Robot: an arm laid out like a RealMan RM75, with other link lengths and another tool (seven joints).
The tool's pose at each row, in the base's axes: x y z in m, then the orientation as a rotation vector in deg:
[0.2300 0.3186 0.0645 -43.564 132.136 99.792]
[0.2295 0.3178 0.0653 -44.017 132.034 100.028]
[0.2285 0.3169 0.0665 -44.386 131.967 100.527]
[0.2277 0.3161 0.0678 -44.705 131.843 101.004]
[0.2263 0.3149 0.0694 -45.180 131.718 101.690]
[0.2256 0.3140 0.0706 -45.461 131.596 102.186]
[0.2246 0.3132 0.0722 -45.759 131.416 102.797]
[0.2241 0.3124 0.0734 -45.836 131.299 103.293]
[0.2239 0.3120 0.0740 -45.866 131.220 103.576]
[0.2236 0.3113 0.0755 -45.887 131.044 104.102]
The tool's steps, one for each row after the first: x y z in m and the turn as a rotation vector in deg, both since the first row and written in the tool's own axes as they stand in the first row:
[0.0003 0.0008 -0.0009 -0.226 0.258 -0.141]
[0.0010 0.0021 -0.0019 -0.607 0.559 -0.130]
[0.0014 0.0034 -0.0030 -0.979 0.791 -0.141]
[0.0023 0.0052 -0.0043 -1.504 1.168 -0.130]
[0.0027 0.0064 -0.0054 -1.882 1.387 -0.115]
[0.0031 0.0081 -0.0065 -2.348 1.612 -0.097]
[0.0033 0.0092 -0.0075 -2.702 1.719 -0.003]
[0.0033 0.0098 -0.0081 -2.904 1.764 0.048]
[0.0032 0.0110 -0.0091 -3.283 1.813 0.139]

